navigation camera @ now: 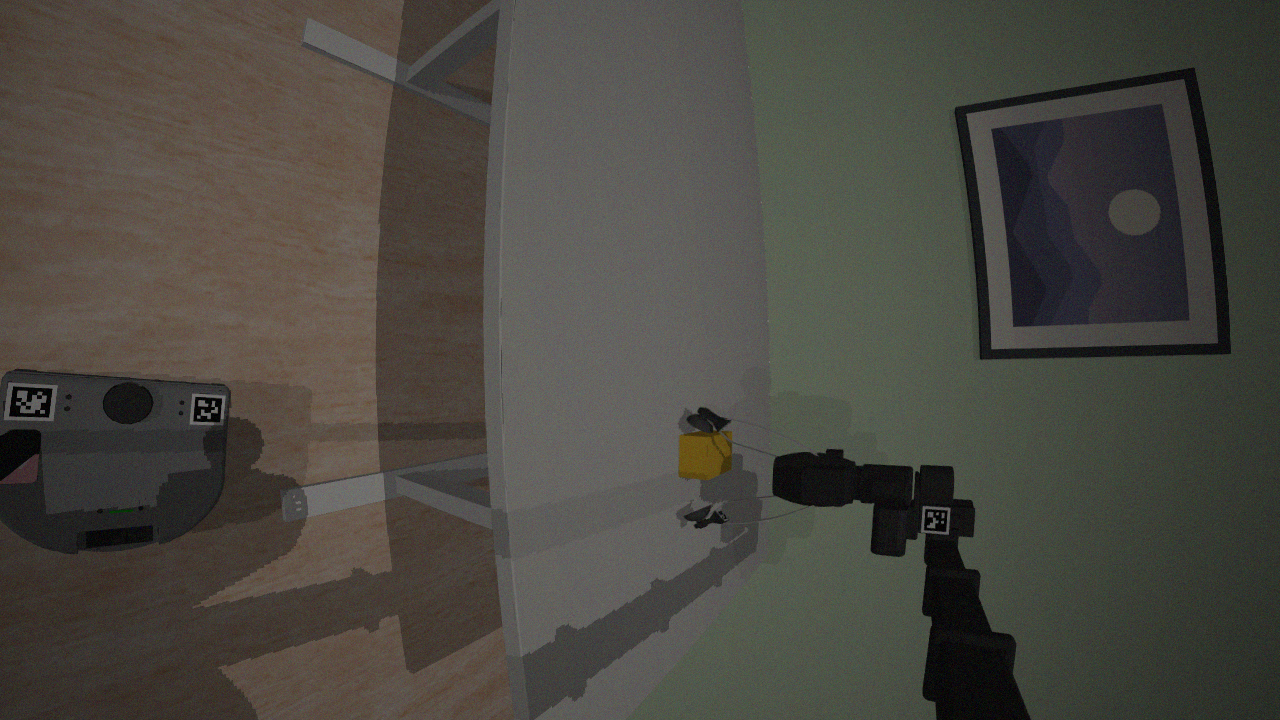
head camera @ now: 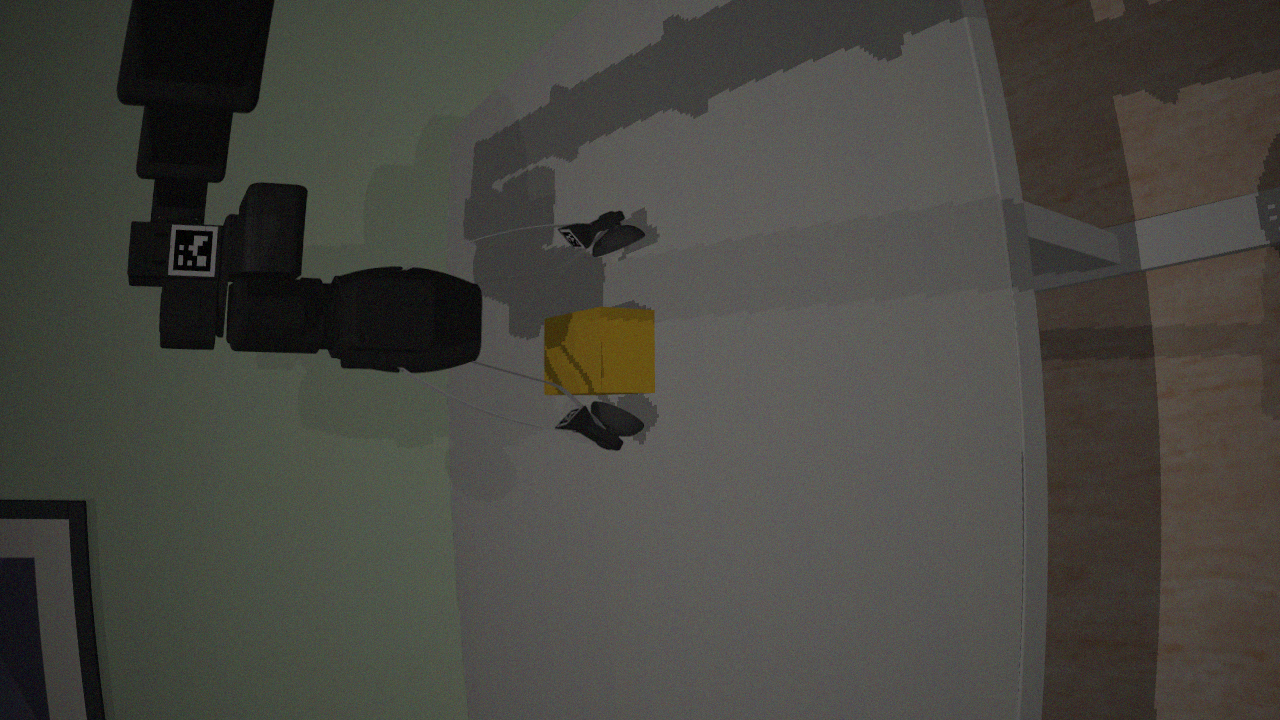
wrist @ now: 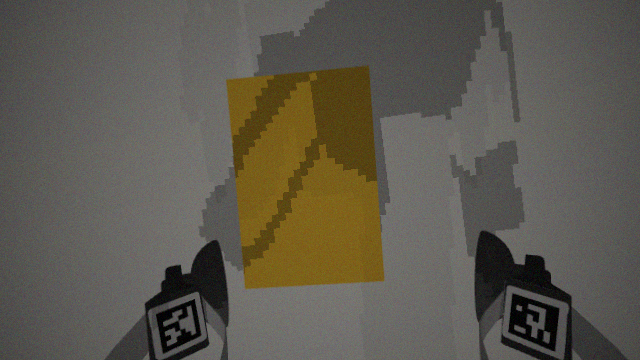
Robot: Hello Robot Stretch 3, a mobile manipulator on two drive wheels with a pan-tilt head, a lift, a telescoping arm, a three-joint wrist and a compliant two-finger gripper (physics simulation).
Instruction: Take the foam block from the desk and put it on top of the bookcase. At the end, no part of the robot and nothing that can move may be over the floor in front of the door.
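Pixels of known places: gripper, fingertip midpoint: [navigation camera: 687, 467] [head camera: 638, 330]; robot's base, link origin: [navigation camera: 129, 401].
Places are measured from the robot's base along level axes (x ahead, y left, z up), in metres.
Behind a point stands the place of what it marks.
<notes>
The yellow foam block [head camera: 617, 353] {y -0.575, x -0.005, z 0.982 m} [navigation camera: 703, 456] {y -0.575, x -0.005, z 0.988 m} [wrist: 305, 200] stands on the grey desk [head camera: 760, 555] {y -0.448, x 0.120, z 0.950 m} [navigation camera: 626, 223] {y -0.421, x 0.278, z 0.950 m} [wrist: 75, 125]. My gripper [head camera: 617, 327] {y -0.575, x -0.022, z 0.965 m} [navigation camera: 705, 466] {y -0.575, x -0.022, z 0.965 m} [wrist: 346, 265] {y -0.575, x -0.022, z 0.965 m} is open, with its fingertips low over the desk on either side of the block. In the wrist view the block's near end lies between the fingertips, closer to the left finger, with a wider gap to the right finger. Most of the block extends beyond the tips, and neither finger appears to touch it. The bookcase and the door do not show in these views.
A green wall [head camera: 358, 537] {y -1.048, x 0.219, z 1.061 m} [navigation camera: 859, 223] {y -1.019, x 0.488, z 1.168 m} runs along the desk's far edge, with a framed picture [navigation camera: 1056, 223] {y -1.002, x 0.436, z 1.569 m} on it. The arm [head camera: 196, 53] {y -0.295, x -0.085, z 1.298 m} [navigation camera: 971, 671] {y -0.291, x -0.085, z 1.294 m} extends beside the wall. The robot's base [navigation camera: 98, 474] {y 0.035, x -0.122, z 0.160 m} stands on the wood floor near a desk leg [navigation camera: 344, 497].
</notes>
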